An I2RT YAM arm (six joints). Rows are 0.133 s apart.
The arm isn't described. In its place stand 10 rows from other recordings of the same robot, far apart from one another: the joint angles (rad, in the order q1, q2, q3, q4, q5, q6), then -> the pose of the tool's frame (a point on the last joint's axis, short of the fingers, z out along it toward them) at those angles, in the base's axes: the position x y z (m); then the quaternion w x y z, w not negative.
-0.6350 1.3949 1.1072 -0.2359 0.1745 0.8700 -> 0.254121 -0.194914 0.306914 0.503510 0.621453 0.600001 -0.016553
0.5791 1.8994 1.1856 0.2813 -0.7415 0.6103 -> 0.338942 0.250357 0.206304 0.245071 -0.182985 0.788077 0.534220
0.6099 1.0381 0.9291 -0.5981 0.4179 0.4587 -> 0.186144 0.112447 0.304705 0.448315 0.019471 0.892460 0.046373
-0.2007 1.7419 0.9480 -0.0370 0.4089 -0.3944 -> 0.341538 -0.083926 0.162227 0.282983 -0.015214 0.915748 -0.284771
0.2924 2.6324 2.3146 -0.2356 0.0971 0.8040 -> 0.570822 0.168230 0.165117 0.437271 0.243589 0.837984 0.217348
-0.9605 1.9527 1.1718 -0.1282 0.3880 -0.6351 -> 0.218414 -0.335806 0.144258 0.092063 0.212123 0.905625 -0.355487
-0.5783 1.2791 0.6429 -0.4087 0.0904 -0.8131 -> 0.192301 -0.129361 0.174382 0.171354 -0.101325 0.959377 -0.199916
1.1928 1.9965 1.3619 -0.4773 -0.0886 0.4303 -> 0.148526 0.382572 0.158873 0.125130 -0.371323 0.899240 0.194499
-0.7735 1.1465 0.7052 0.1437 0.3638 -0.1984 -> 0.177906 -0.191427 0.272247 0.449032 0.327412 0.727887 -0.401687
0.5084 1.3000 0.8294 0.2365 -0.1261 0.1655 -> 0.261002 0.150572 0.284913 0.567332 -0.172111 0.765141 0.251140
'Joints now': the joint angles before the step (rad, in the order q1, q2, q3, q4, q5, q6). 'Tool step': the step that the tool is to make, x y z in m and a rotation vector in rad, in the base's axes. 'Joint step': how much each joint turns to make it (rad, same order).
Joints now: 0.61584, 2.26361, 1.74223, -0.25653, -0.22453, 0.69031
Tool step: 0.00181, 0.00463, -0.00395, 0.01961, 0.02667, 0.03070
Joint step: 0.00249, 0.02469, 0.02788, -0.01299, -0.04216, 0.00246
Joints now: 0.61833, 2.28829, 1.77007, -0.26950, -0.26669, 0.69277
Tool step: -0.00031, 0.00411, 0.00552, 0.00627, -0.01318, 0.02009
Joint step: 0.00633, 0.00055, 0.01989, -0.00817, -0.00795, -0.01196
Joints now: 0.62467, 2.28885, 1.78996, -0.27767, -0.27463, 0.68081
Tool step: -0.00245, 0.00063, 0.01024, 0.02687, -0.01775, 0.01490
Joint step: 0.00268, -0.02332, -0.00786, 0.01462, -0.01670, -0.00021
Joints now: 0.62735, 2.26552, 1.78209, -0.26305, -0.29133, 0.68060
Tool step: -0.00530, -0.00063, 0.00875, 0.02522, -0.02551, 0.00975
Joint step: 0.00462, -0.03469, -0.03434, 0.03530, -0.00740, 0.00061
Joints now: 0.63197, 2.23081, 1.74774, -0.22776, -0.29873, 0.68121
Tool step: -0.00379, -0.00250, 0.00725, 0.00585, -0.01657, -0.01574
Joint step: 0.00156, -0.02959, -0.02513, 0.01454, 0.01649, 0.00760
